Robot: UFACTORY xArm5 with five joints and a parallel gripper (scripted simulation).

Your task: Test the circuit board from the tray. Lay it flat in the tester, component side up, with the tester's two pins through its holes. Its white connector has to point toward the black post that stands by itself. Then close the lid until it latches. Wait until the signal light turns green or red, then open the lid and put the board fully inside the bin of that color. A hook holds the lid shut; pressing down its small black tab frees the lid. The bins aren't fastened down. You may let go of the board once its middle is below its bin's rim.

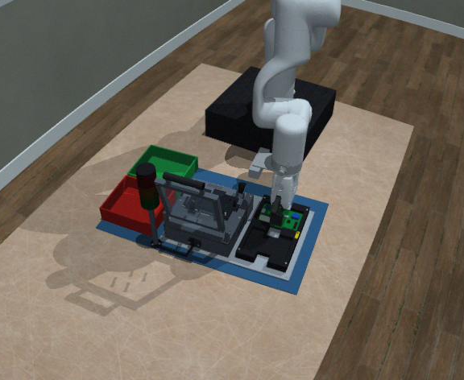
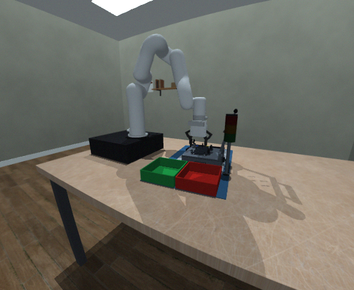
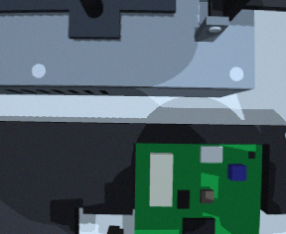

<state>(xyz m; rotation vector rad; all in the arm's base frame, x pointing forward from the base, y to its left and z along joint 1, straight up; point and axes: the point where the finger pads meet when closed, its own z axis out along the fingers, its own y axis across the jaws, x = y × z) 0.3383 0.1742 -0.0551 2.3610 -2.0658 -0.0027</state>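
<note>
Now: the green circuit board 3 cm below my hand. The rest, counted from my hand: lid: 21 cm ahead, 14 cm to the right, 14 cm above; green bin: 37 cm to the right, 3 cm below, 1 cm ahead; black latch: 11 cm to the right, 4 cm above, 1 cm ahead.
</note>
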